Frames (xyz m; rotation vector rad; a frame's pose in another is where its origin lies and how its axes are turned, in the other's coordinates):
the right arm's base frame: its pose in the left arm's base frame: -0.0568 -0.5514 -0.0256 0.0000 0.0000 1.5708
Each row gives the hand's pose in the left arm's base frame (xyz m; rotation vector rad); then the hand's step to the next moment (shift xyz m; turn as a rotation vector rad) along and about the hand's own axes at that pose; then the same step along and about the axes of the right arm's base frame.
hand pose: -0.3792 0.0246 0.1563 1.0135 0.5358 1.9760
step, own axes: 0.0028 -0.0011 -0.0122 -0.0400 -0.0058 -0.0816
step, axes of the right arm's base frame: 0.0029 0.0103 -0.0066 -0.0298 0.0503 -0.0698
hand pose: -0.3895 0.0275 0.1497 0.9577 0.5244 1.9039
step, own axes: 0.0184 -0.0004 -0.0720 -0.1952 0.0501 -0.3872
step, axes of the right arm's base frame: 0.0180 0.0621 -0.0366 -0.1844 0.2791 -0.2804
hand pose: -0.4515 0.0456 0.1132 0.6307 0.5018 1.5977
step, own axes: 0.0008 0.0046 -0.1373 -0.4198 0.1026 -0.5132
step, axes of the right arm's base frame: 0.0056 0.0937 -0.1003 -0.4086 0.3865 -0.3658
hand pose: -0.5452 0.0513 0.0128 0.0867 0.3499 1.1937
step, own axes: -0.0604 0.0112 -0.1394 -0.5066 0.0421 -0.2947
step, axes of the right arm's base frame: -0.0678 0.0728 -0.1153 -0.4854 0.2923 -0.1556
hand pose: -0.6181 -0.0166 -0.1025 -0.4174 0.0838 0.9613
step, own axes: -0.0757 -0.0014 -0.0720 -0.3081 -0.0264 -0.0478
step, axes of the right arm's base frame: -0.0870 0.0343 -0.0465 -0.2711 0.1506 0.0419
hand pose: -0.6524 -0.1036 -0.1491 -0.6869 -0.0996 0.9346
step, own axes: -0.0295 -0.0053 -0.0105 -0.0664 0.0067 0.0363
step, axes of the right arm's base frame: -0.0300 0.0103 0.0010 -0.0301 0.0582 0.0384
